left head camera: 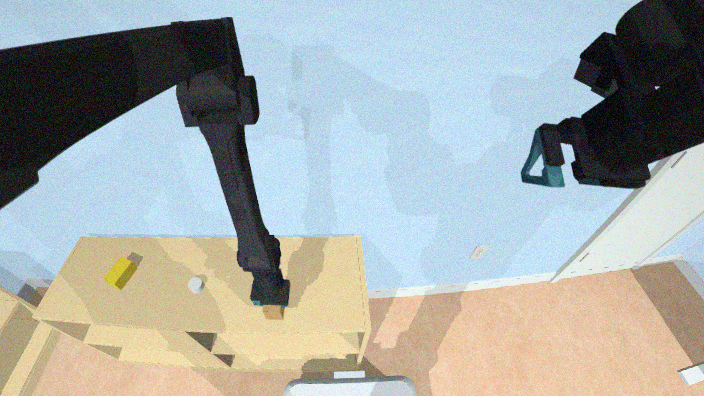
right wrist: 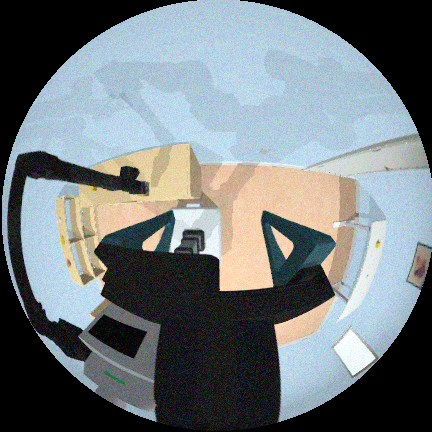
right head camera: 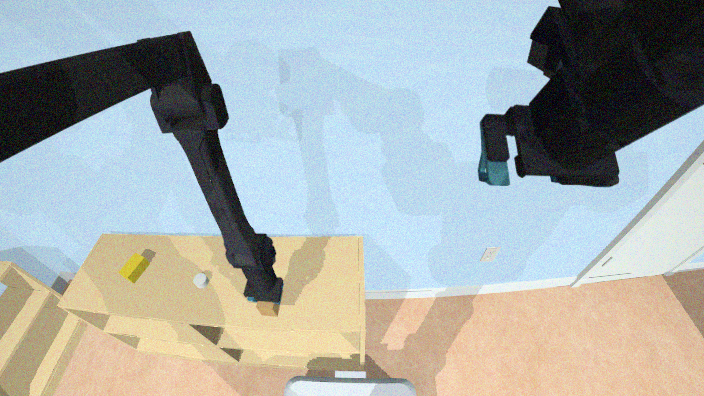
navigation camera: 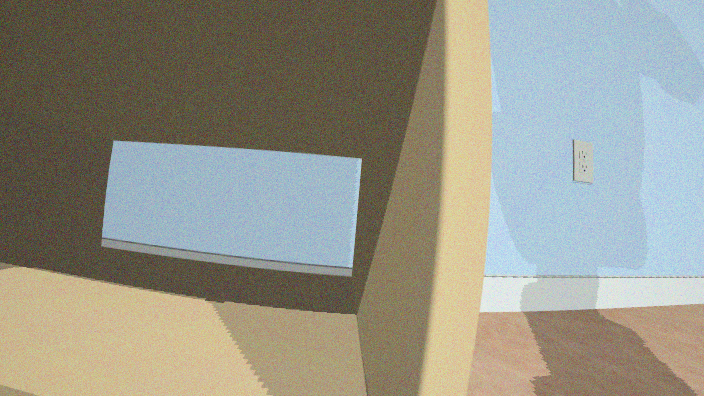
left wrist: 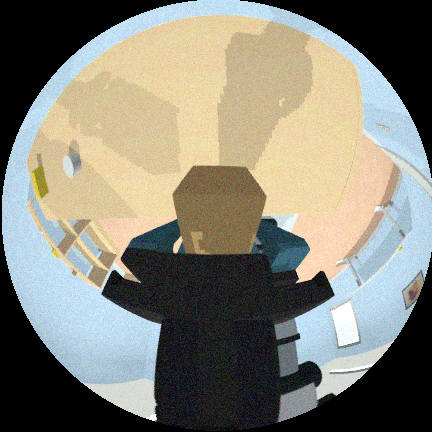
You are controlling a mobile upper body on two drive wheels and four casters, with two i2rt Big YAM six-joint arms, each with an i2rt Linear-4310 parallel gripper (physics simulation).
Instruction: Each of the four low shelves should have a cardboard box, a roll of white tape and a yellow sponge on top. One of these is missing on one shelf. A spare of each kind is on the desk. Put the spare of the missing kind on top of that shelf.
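Frame: origin at the left arm's base, x right, y ahead, z up, level; millimetres.
Seen in the pictures: left gripper, fingertip midpoint: [left head camera: 275, 305] [right wrist: 144, 189] [right head camera: 271, 302] [left wrist: 217, 215]; right gripper, fingertip midpoint: [left head camera: 551, 178] [right wrist: 217, 214] [right head camera: 516, 176].
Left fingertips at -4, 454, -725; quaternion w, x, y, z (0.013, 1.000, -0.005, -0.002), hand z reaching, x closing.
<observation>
Offsets run from my left fingertips to a thing's top centre, as dx, dy, dz. "spot": to the spot under its first point. Level surfaces: height alone.
My left gripper [left head camera: 270, 304] [right head camera: 264, 300] [right wrist: 144, 189] is shut on a brown cardboard box @[+0, +4, +49] [left head camera: 273, 313] [right head camera: 267, 309] [left wrist: 220, 200], held low over the right part of a low wooden shelf @[dz -75] [left head camera: 325, 320] [right head camera: 332, 317] [left wrist: 305, 165] [right wrist: 175, 185], near its front edge; whether the box touches the top is unclear. A white tape roll @[-303, +86, -51] [left head camera: 196, 285] [right head camera: 201, 280] [left wrist: 71, 165] and, farther left, a yellow sponge @[-616, +107, -30] [left head camera: 121, 273] [right head camera: 134, 268] [left wrist: 40, 182] are on this shelf. My right gripper [left head camera: 570, 181] [right head camera: 530, 177] [right wrist: 217, 214] is open and empty, high at the right.
Another wooden shelf [left head camera: 37, 345] [right wrist: 75, 237] stands at the left, with a yellow sponge @[-1584, -500, -30] [right wrist: 63, 240] on top. A white table @[dz +35] [right wrist: 367, 280] bearing a small yellow thing is at the right. The near shelf's side panel @[spot: +274, -52, -439] [navigation camera: 462, 150] is close before the base. A wall stands behind.
</observation>
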